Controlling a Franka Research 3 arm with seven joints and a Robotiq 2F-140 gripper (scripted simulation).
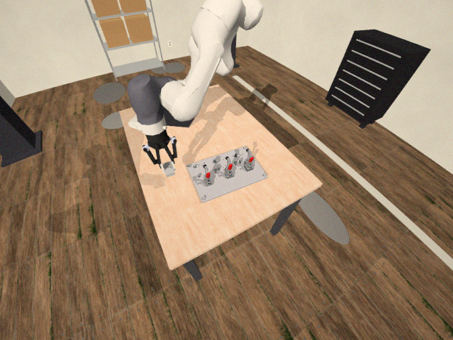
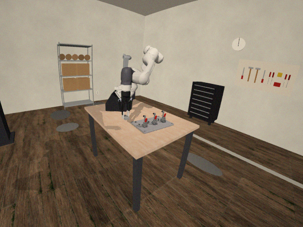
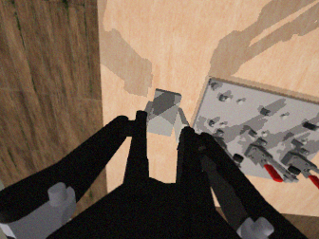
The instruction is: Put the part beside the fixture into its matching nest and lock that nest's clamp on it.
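My gripper is now 90 mm short of the plate, 250 mm to the right of it and 120 mm above it. The rest, counted from my hand: grey block: 30 mm below.
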